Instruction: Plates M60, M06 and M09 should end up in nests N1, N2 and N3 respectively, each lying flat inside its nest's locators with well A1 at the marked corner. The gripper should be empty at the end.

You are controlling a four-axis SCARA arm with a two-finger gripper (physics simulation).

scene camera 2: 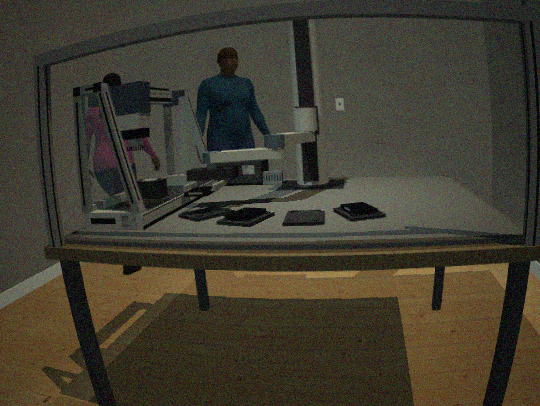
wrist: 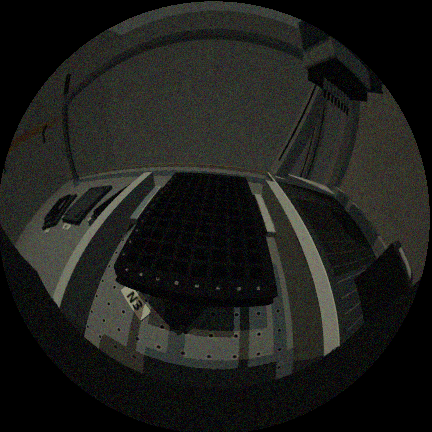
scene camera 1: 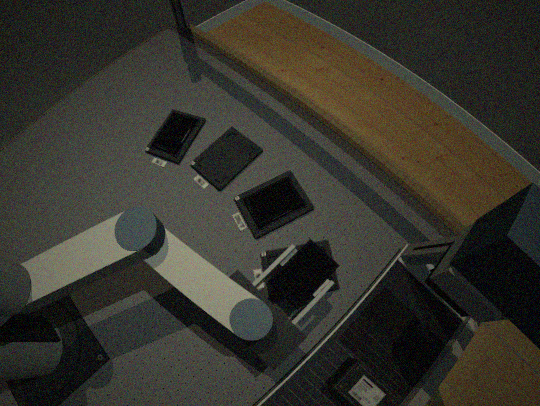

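Note:
My gripper (scene camera 1: 306, 271) (wrist: 206, 183) is shut on a black well plate (scene camera 1: 300, 277) (wrist: 200, 235), level and above nest N3 (scene camera 1: 271, 255) (scene camera 2: 200, 214), turned relative to it. The tag N3 (wrist: 135, 302) shows below the plate's near edge. The held plate's code is not readable and it hides most of the nest. Nest N2 (scene camera 1: 227, 157) (scene camera 2: 304, 217) (wrist: 87, 205) is a bare dark tray. A black plate (scene camera 1: 175, 132) (scene camera 2: 359, 207) lies in nest N1 at the far end of the row. Another black plate (scene camera 1: 274, 202) (scene camera 2: 246, 214) lies in the OUT nest, between N2 and N3.
A framed machine (scene camera 1: 320, 345) (scene camera 2: 117, 150) with upright posts stands close beyond N3. A dark box with a white label (scene camera 1: 366, 390) is inside it. The arm's forearm (scene camera 1: 197, 275) reaches in from the left. A person in blue (scene camera 2: 227, 110) stands behind the table.

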